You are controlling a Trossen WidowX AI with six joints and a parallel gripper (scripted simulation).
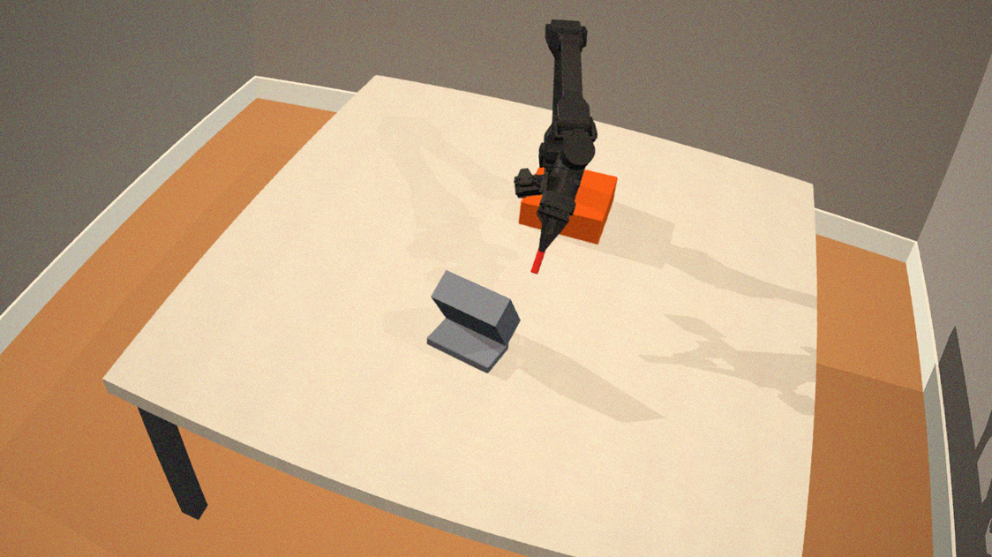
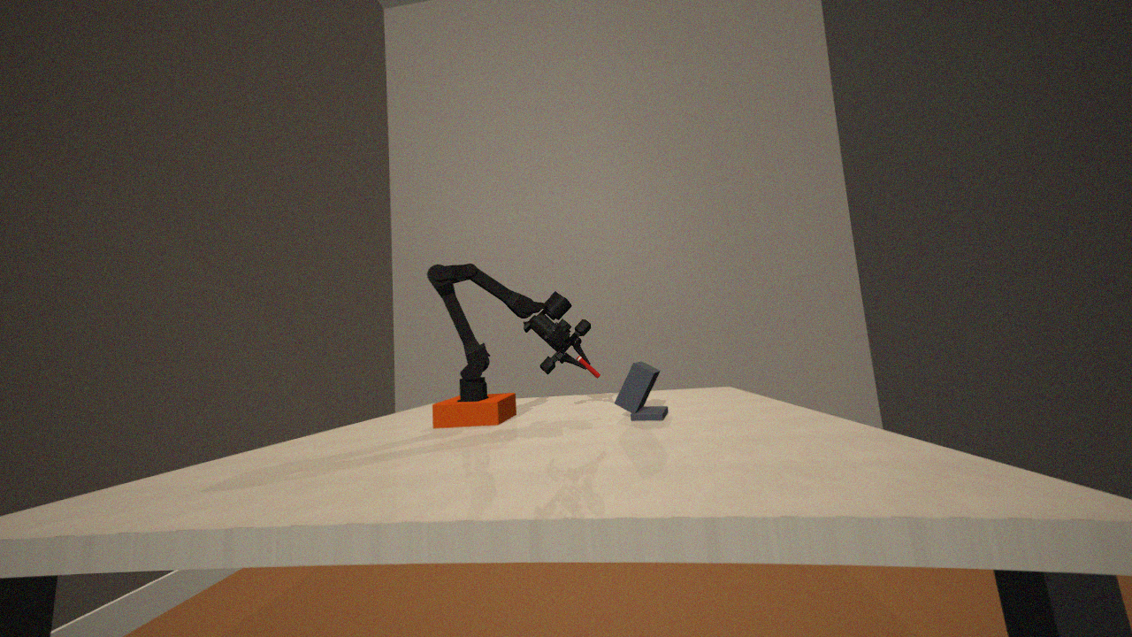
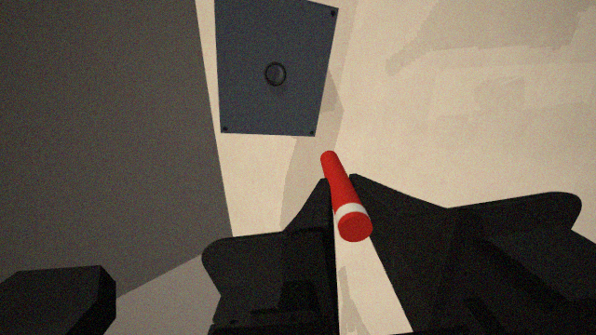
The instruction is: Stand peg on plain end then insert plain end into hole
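Right now the grey sloped panel is 14 cm ahead of my gripper tip, 6 cm to the right of it and 6 cm below it. Also, from my gripper tip: red peg (1 cm behind, 1 cm above); flat foot (16 cm ahead, 6 cm to the right, 12 cm below).
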